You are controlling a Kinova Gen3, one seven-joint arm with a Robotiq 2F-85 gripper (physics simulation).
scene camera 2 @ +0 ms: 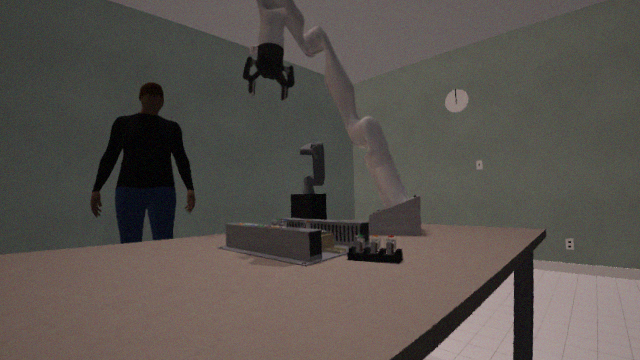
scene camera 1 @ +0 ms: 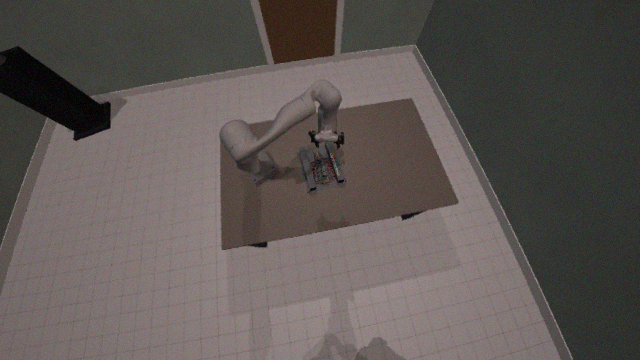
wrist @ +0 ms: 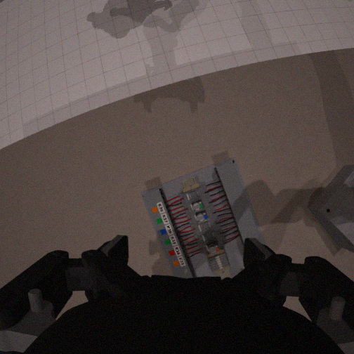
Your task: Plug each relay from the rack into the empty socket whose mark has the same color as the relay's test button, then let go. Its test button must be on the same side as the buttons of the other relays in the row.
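Places are measured from the arm's base along level axes (x ahead, y left, z up), in metres.
Where they show: gripper, fingertip midpoint: [scene camera 2: 268, 97] [scene camera 1: 327, 146]; arm's base at its link origin: [scene camera 2: 397, 203].
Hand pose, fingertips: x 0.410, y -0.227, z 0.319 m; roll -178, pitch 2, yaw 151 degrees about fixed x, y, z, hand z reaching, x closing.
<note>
Each offset is from my fingertips to the top centre of the thing. Level surfaces: height alone.
My gripper [scene camera 1: 326, 142] [scene camera 2: 268, 95] [wrist: 185, 250] is open and empty, high above the relay panel [scene camera 1: 305, 162] [scene camera 2: 270, 243] [wrist: 240, 185], fingers pointing down. The black rack @(dx +0.047, dy +0.329, dz -0.392 m) [scene camera 2: 375, 257] stands on the table beside the panel's end in scene camera 2. It holds three upright relays with a green-button relay @(dx +0.051, dy +0.297, dz -0.366 m) [scene camera 2: 360, 245], an orange-button relay @(dx +0.047, dy +0.329, dz -0.366 m) [scene camera 2: 375, 245] and a red-button relay @(dx +0.043, dy +0.361, dz -0.366 m) [scene camera 2: 391, 245]. In the wrist view, the row holds relays with green [wrist: 201, 205], blue [wrist: 205, 217] and orange [wrist: 217, 249] buttons, all on the right side. Colored marks run along the left duct. Socket details are blurred; the rack does not show there.
Two raised ducts flank the socket row, the left duct [wrist: 172, 235] and the right duct [wrist: 227, 200], with red and black wires between. The arm's base [scene camera 2: 397, 220] stands on the table @(dz -0.415 m) [scene camera 1: 390, 150] behind the panel. A person [scene camera 2: 150, 150] stands beyond the table.
</note>
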